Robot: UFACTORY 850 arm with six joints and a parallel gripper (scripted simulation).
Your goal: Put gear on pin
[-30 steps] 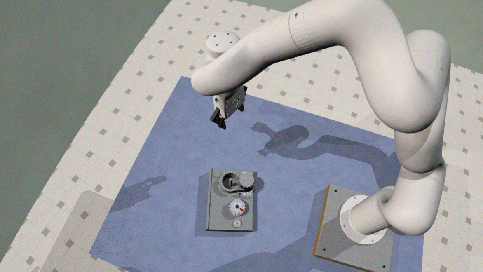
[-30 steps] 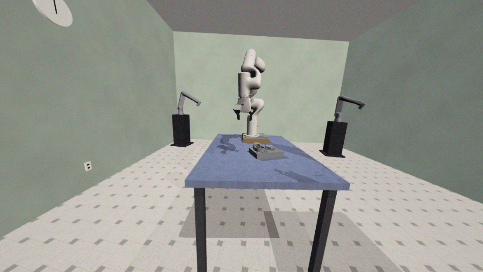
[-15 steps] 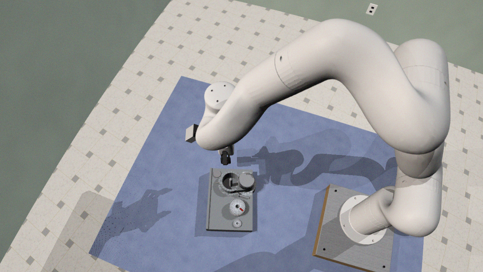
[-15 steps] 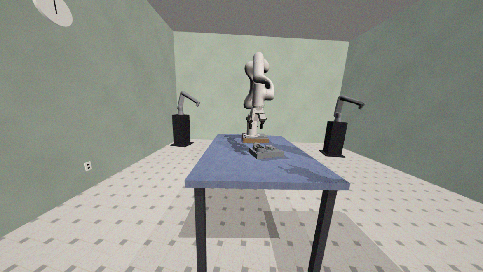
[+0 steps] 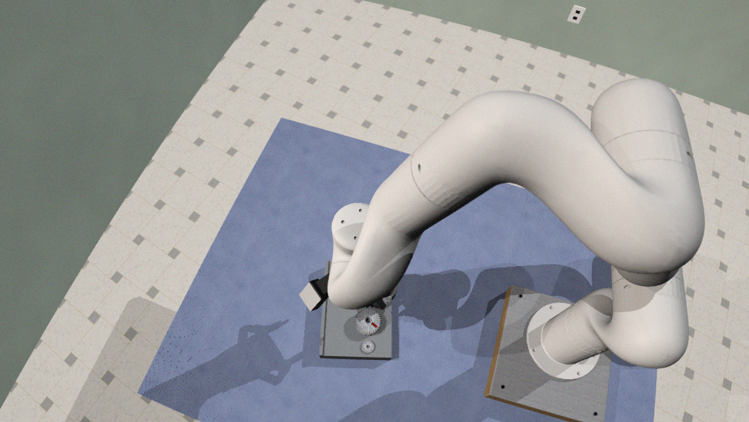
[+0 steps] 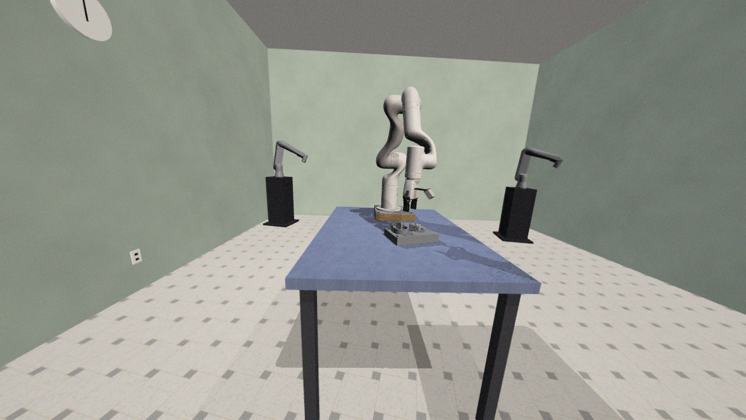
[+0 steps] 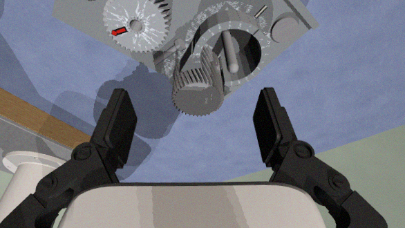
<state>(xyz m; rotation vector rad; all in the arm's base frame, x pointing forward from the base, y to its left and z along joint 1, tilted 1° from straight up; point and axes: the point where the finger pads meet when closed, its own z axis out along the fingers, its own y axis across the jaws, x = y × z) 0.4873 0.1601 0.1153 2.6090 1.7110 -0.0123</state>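
Now: the gear 11 cm below my hand, 5 cm behind it and 3 cm to the left of it.
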